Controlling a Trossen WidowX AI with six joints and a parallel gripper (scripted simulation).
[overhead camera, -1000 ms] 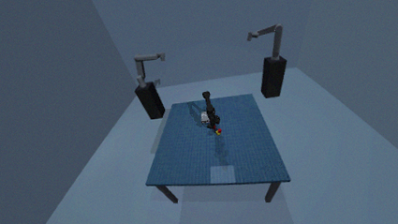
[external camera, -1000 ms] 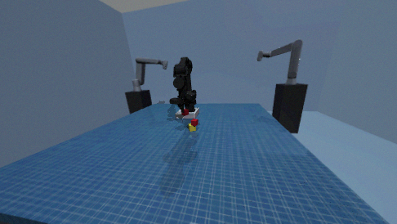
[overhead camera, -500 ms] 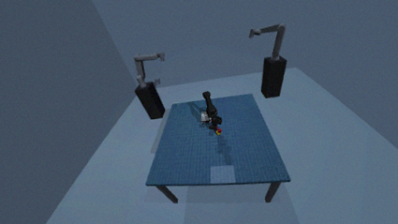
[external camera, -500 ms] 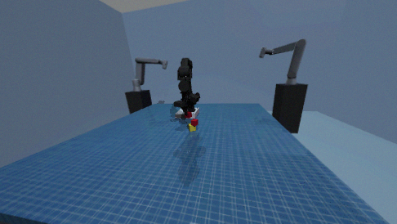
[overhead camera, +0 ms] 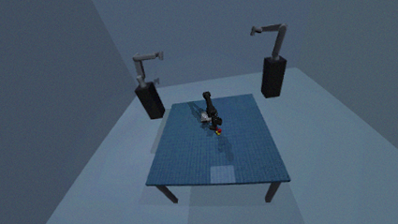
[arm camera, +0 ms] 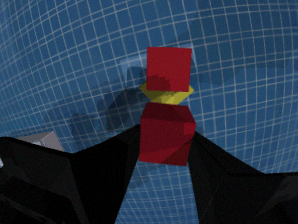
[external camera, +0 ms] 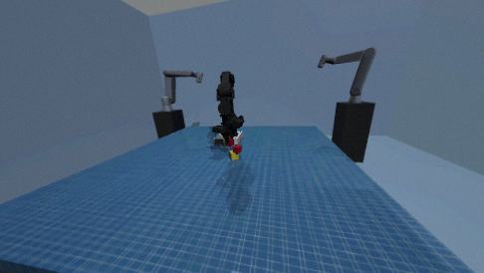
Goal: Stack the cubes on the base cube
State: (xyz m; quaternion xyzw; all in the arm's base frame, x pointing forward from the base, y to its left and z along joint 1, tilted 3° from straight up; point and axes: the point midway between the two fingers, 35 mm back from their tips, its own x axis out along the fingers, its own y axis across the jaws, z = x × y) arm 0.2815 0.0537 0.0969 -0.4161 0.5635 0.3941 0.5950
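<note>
My gripper tip is 40 mm to the right of the red cube, 40 mm above it and 10 mm short of it. Round my gripper tip: yellow base cube (70 mm below, 20 mm to the left, 10 mm ahead).
</note>
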